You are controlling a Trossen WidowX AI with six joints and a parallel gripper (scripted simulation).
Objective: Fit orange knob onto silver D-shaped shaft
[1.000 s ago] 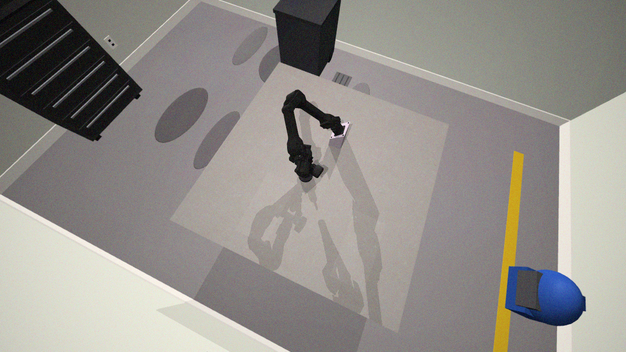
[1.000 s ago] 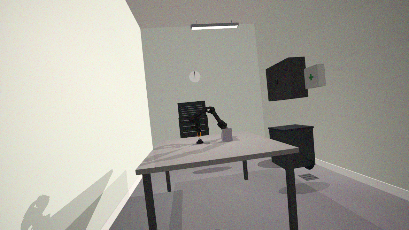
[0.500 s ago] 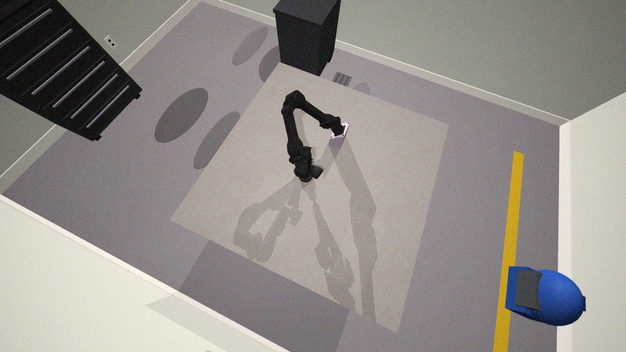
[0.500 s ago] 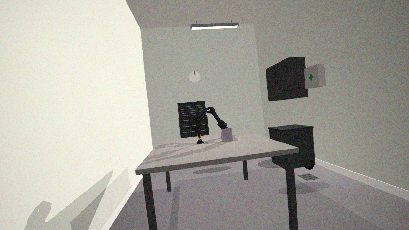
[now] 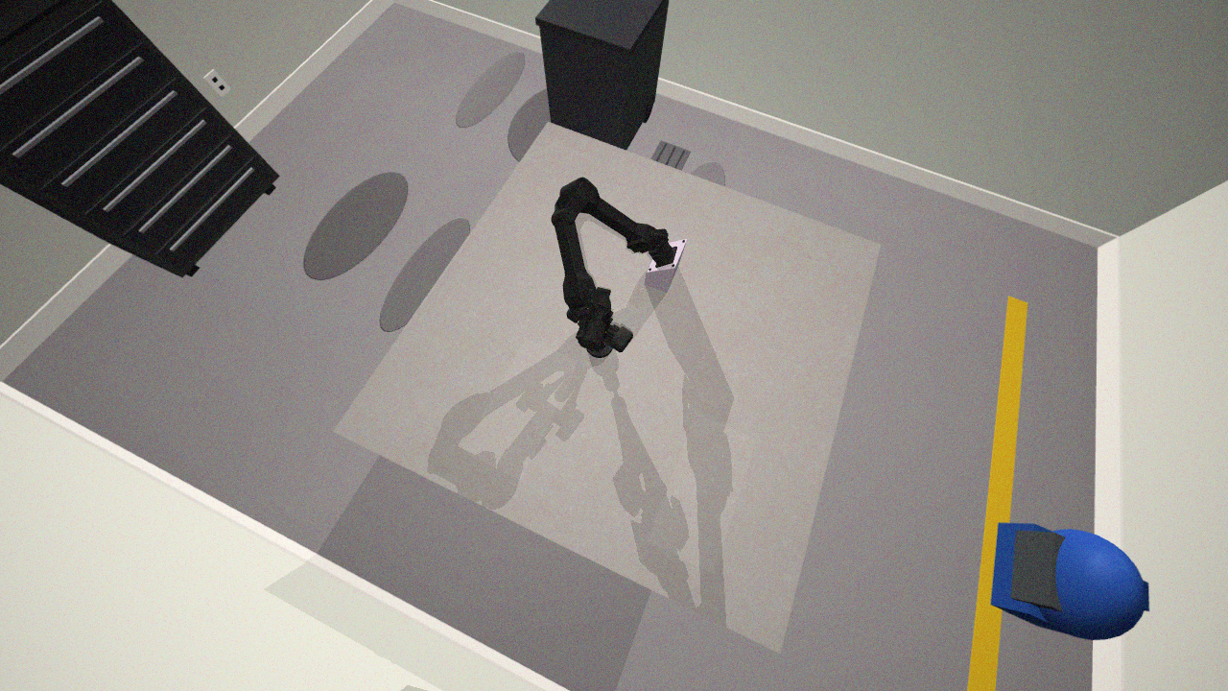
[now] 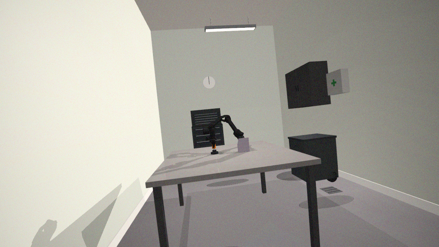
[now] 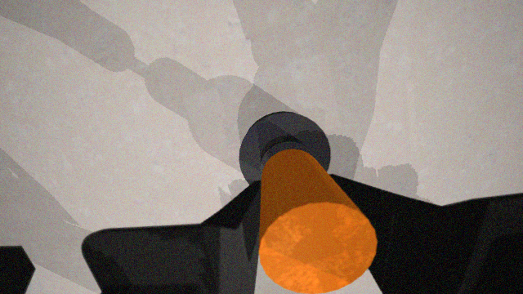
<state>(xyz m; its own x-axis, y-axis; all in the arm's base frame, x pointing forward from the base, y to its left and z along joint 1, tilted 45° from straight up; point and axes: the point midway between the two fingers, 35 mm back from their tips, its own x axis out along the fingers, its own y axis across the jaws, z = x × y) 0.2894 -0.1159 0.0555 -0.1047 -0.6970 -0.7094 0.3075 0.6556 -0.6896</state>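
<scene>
My gripper tip is now 3 cm below the orange knob. The rest, counted from my gripper tip: dark round pedestal (4 cm below).
</scene>
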